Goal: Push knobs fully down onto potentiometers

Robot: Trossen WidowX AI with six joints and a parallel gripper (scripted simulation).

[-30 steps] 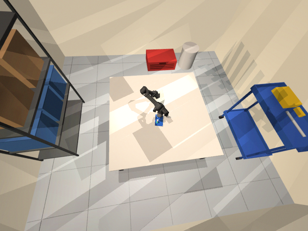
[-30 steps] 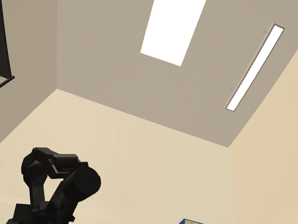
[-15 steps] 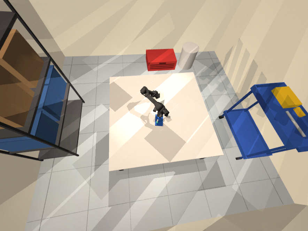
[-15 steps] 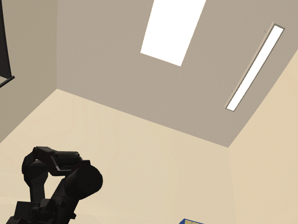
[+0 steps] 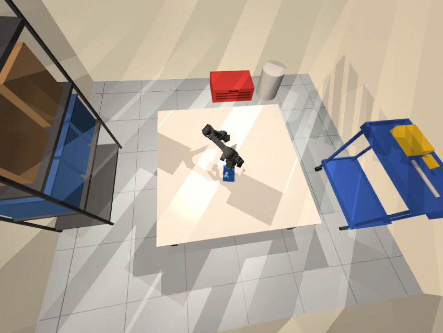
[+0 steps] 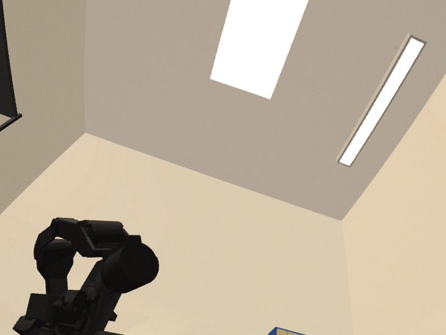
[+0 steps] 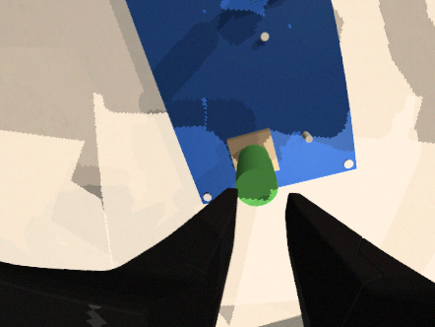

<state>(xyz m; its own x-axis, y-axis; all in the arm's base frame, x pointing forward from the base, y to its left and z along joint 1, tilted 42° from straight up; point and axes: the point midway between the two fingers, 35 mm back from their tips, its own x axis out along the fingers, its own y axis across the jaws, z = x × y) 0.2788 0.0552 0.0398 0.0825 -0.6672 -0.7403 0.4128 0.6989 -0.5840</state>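
Right now the green knob is 30 mm below my gripper tip. Round my gripper tip: potentiometer with knob (90 mm ahead, 40 mm to the right, 20 mm below).
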